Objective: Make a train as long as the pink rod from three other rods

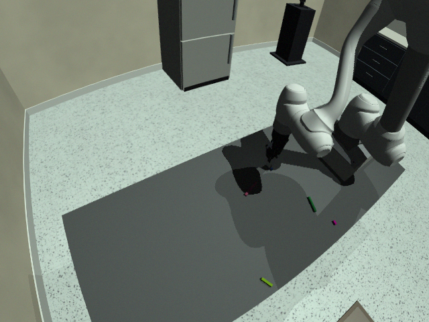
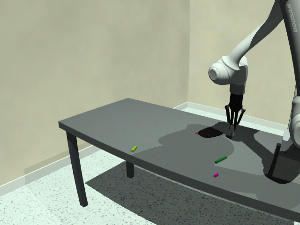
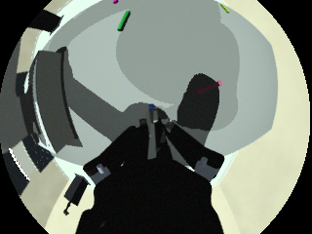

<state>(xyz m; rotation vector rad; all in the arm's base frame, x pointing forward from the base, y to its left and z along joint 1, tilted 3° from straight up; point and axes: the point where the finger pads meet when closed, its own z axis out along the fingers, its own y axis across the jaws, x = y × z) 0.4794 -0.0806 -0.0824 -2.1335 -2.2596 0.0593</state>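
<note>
My gripper is now 30 mm above the grey rod. Round my hand: blue rod (20 mm to the left, 40 mm below); then pink rod (150 mm ahead, 70 mm to the left, 40 mm below); then green rod (60 mm behind, 280 mm to the left, 40 mm below).
</note>
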